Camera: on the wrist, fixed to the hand. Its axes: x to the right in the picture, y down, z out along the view.
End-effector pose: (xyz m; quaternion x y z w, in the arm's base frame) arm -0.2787 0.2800 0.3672 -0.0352 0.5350 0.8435 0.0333
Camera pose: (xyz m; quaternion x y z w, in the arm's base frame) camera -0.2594 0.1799 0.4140 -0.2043 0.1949 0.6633 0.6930
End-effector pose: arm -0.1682 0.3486 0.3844 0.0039 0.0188 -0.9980 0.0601
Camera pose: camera -0.1325 0.2721 0.3105 0.2351 -0.1753 0.7302 0.6172
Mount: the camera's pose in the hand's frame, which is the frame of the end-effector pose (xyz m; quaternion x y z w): -0.0255 0.0829 -0.0711 -0.1729 -0.2153 -0.6649 0.6940
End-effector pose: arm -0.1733 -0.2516 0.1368 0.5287 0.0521 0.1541 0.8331
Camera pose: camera -0.2319 -0.1654 0.1782 0.2214 0.1817 -0.5518 0.7833
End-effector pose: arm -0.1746 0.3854 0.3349 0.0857 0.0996 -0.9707 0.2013
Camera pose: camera -0.1088 0.3366 0.2584 0.2505 -0.2506 0.8087 0.4694
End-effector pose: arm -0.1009 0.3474 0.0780 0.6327 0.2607 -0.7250 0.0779
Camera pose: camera 0.0029 0.3051 0.0748 -0.0962 -0.7102 0.6461 0.2625
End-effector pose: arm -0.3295 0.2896 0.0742 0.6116 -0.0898 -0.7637 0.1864
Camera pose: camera -0.2416 0.2303 0.1107 -0.2875 -0.4362 0.8011 0.2920
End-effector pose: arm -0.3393 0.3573 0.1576 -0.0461 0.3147 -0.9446 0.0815
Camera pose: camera -0.3137 0.3383 0.0501 0.4587 -0.3335 0.6454 0.5117
